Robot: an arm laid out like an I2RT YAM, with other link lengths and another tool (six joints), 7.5 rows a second.
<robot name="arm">
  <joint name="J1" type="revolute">
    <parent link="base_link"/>
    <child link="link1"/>
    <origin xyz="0 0 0.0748"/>
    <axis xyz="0 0 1"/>
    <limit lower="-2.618" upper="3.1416"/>
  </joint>
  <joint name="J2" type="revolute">
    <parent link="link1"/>
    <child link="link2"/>
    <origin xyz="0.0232 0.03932 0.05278"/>
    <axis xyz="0 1 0"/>
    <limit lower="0" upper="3.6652"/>
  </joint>
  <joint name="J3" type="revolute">
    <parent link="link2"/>
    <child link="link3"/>
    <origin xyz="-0.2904 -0.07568 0"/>
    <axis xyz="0 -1 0"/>
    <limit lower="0" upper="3.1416"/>
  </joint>
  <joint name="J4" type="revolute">
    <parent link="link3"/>
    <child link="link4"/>
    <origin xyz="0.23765 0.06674 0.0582"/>
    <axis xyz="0 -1 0"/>
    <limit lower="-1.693" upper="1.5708"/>
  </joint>
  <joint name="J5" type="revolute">
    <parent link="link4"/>
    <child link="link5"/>
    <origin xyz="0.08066 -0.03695 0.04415"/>
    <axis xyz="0 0 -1"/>
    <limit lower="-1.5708" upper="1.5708"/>
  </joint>
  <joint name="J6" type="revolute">
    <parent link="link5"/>
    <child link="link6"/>
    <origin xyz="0.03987 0 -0.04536"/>
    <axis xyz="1 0 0"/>
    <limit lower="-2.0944" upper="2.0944"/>
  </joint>
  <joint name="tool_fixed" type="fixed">
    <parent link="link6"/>
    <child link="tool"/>
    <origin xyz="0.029 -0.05 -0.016" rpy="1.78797 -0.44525 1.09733"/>
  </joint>
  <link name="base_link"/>
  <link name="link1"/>
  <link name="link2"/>
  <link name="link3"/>
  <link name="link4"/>
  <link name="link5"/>
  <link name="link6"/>
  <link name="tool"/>
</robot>
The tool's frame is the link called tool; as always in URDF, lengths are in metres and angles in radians.
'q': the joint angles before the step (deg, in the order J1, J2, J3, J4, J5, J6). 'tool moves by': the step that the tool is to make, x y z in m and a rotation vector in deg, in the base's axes. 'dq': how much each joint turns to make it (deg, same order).
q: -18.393 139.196 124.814 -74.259 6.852 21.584
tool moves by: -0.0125 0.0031 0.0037 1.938 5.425 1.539
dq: -0.026 -0.004 0.004 -5.581 -0.087 -1.578
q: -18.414 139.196 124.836 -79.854 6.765 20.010
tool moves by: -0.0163 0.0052 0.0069 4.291 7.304 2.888
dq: -0.003 -0.009 0.194 -8.159 -1.333 -3.128
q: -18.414 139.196 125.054 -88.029 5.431 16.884
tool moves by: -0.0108 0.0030 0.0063 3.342 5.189 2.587
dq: -0.003 0.016 0.213 -5.922 -0.807 -2.909
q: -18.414 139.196 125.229 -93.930 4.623 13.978
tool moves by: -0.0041 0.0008 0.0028 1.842 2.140 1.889
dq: 0.002 -0.047 0.013 -2.507 -0.394 -2.140
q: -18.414 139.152 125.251 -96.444 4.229 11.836
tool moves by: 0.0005 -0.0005 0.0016 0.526 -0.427 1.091
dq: -0.002 -0.296 0.029 0.004 -0.218 -1.248
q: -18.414 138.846 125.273 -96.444 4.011 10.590
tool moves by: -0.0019 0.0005 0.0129 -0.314 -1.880 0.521
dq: 0.000 -1.934 0.007 -0.017 -0.110 -0.590
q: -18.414 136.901 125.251 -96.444 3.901 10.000
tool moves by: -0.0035 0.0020 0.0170 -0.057 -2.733 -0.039
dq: -0.004 -2.627 0.013 -0.017 -0.785 -0.200
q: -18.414 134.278 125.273 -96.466 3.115 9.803
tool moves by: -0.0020 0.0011 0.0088 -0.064 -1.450 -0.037
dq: -0.002 -1.350 0.047 0.002 -0.393 -0.068
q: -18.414 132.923 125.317 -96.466 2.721 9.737
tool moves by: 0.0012 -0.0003 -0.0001 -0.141 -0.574 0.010
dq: 0.007 -0.037 0.063 0.489 -0.045 -0.014
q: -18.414 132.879 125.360 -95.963 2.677 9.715
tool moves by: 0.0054 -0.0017 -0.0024 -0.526 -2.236 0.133
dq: -0.005 0.002 0.010 2.288 -0.173 -0.179
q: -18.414 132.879 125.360 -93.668 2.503 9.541
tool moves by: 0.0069 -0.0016 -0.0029 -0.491 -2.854 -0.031
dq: 0.022 0.005 0.002 2.867 -0.438 -0.022
